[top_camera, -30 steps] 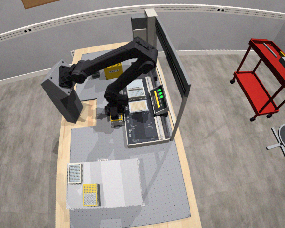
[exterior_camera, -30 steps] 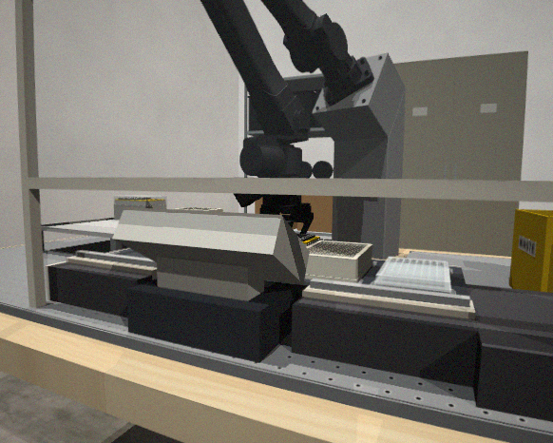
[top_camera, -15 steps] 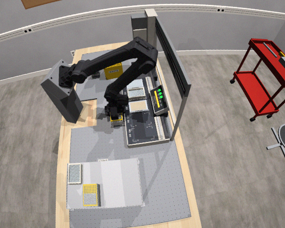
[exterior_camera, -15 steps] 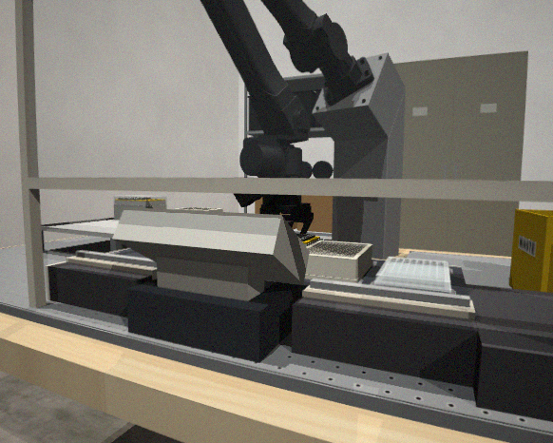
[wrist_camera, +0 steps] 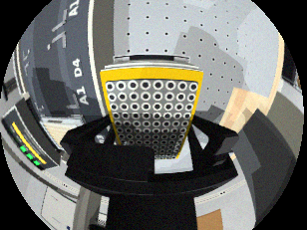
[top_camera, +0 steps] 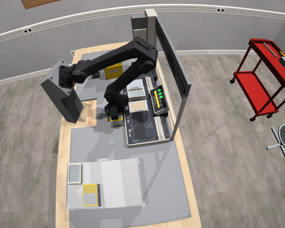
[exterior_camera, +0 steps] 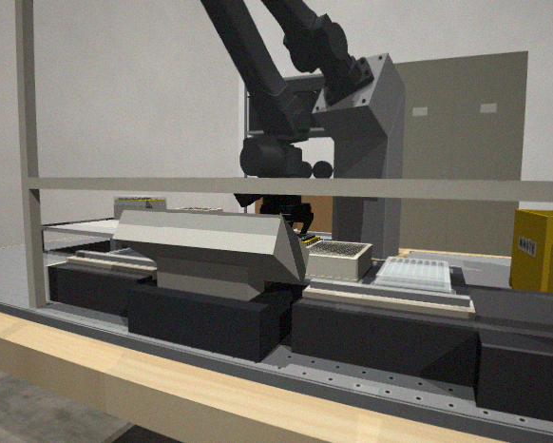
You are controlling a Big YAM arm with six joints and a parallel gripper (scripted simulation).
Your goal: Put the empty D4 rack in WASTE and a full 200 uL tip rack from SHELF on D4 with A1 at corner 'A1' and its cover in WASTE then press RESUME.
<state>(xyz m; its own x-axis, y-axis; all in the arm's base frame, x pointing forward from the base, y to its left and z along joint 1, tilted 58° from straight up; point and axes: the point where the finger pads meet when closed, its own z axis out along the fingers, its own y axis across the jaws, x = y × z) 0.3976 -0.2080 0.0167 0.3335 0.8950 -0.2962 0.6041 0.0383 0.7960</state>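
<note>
The black spare nest lies 4 cm below my hand. Also, from my hand: reservoir 21 cm ahead, 4 cm to the left, 2 cm above; then tan plate 16 cm ahead, 5 cm to the right, 2 cm above; then clear plate 26 cm ahead, 14 cm to the left, 2 cm above.
</note>
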